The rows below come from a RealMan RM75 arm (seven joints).
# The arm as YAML. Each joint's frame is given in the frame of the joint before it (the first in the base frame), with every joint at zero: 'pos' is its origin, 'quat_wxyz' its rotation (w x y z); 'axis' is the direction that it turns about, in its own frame. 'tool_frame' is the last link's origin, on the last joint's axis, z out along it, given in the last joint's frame.
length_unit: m
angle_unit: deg
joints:
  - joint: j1
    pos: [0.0, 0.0, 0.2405]
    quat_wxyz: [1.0, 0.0, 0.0, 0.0]
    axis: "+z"
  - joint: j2
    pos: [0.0, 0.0, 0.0]
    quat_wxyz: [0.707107, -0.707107, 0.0, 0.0]
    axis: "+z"
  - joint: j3
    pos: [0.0, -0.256, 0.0]
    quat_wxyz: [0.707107, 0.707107, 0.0, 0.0]
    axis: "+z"
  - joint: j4
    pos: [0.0, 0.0, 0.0]
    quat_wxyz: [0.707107, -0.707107, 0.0, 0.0]
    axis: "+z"
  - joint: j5
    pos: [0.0, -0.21, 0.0]
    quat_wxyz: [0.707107, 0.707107, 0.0, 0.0]
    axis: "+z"
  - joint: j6
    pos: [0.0, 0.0, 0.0]
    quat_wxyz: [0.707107, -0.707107, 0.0, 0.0]
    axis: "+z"
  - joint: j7
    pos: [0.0, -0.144, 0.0]
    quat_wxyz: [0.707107, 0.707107, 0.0, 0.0]
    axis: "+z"
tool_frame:
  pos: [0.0, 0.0, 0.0]
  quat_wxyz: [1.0, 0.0, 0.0, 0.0]
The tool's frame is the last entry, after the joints.
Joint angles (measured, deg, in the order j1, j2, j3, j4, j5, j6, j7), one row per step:
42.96, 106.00, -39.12, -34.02, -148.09, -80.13, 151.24
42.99, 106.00, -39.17, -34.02, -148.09, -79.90, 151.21
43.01, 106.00, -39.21, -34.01, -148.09, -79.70, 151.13
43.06, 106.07, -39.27, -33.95, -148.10, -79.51, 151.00
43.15, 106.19, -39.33, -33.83, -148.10, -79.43, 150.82
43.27, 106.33, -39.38, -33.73, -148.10, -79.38, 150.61
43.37, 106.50, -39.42, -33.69, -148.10, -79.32, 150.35
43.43, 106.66, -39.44, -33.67, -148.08, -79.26, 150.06
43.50, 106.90, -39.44, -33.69, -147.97, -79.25, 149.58
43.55, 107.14, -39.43, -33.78, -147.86, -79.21, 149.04
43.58, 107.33, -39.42, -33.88, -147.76, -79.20, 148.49
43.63, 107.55, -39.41, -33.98, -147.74, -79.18, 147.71
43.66, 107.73, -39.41, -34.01, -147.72, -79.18, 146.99
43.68, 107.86, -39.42, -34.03, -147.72, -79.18, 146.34
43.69, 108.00, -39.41, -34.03, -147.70, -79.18, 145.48
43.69, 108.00, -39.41, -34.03, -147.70, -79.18, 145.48
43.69, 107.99, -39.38, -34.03, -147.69, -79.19, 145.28
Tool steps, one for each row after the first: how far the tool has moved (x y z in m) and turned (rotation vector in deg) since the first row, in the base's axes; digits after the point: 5 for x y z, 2 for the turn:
0.00002, 0.00062, 0.00014, 0.16, -0.15, 0.10
0.00010, 0.00111, 0.00023, 0.28, -0.28, 0.22
-0.00009, 0.00146, -0.00049, 0.28, -0.37, 0.39
-0.00068, 0.00155, -0.00195, 0.11, -0.35, 0.60
-0.00159, 0.00174, -0.00353, -0.10, -0.32, 0.87
-0.00252, 0.00194, -0.00513, -0.28, -0.30, 1.21
-0.00323, 0.00202, -0.00656, -0.43, -0.28, 1.54
-0.00450, 0.00208, -0.00856, -0.64, -0.15, 2.09
-0.00572, 0.00228, -0.01027, -0.78, -0.07, 2.72
-0.00673, 0.00242, -0.01154, -0.92, -0.03, 3.34
-0.00775, 0.00252, -0.01304, -1.15, -0.11, 4.18
-0.00846, 0.00239, -0.01447, -1.42, -0.17, 4.90
-0.00892, 0.00226, -0.01552, -1.65, -0.26, 5.54
-0.00936, 0.00203, -0.01670, -1.93, -0.36, 6.36
-0.00936, 0.00203, -0.01670, -1.93, -0.36, 6.36
-0.00936, 0.00206, -0.01659, -1.96, -0.39, 6.54

